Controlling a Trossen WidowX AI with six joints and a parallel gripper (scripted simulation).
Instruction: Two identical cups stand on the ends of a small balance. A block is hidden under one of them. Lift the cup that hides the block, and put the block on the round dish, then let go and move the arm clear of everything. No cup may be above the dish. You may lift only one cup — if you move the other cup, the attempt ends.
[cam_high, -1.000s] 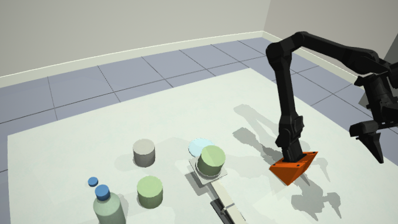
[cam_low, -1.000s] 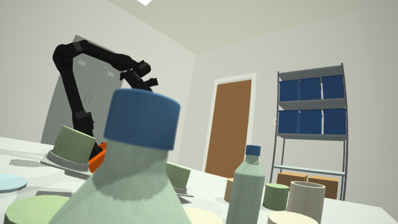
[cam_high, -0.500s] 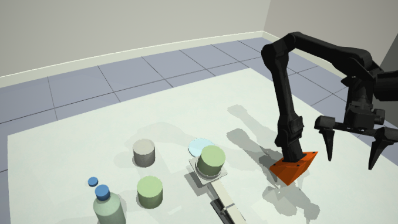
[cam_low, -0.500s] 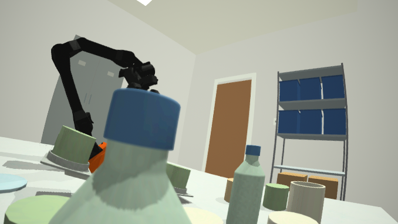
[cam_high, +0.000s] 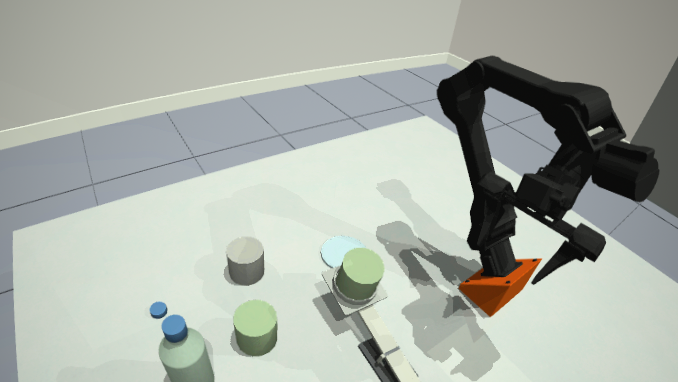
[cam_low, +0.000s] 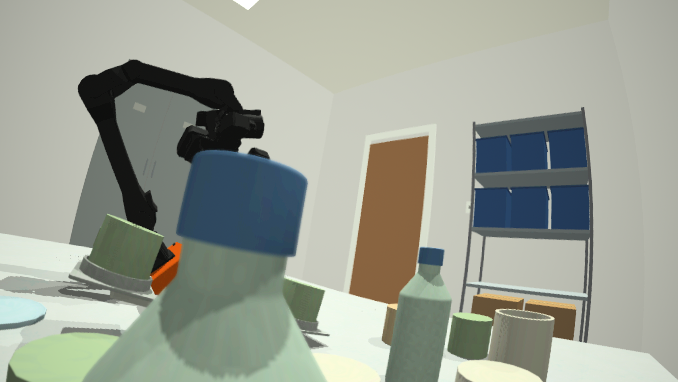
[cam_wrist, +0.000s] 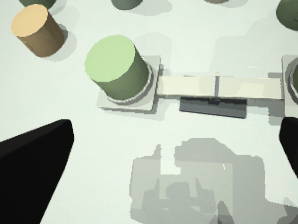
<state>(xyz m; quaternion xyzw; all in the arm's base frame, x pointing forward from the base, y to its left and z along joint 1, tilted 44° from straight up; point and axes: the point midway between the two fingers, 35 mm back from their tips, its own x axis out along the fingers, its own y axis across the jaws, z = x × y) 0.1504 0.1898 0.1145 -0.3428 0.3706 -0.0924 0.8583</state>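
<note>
The pale grey block lies 13 cm ahead of my gripper tip, 9 cm to the left of it and 20 cm below it. Also, from my gripper tip: grey cup 24 cm ahead, 36 cm to the right, 20 cm below; blue cap 43 cm ahead, 33 cm to the right, 23 cm below; pale blue round dish 4 cm ahead, 29 cm to the right, 23 cm below.
</note>
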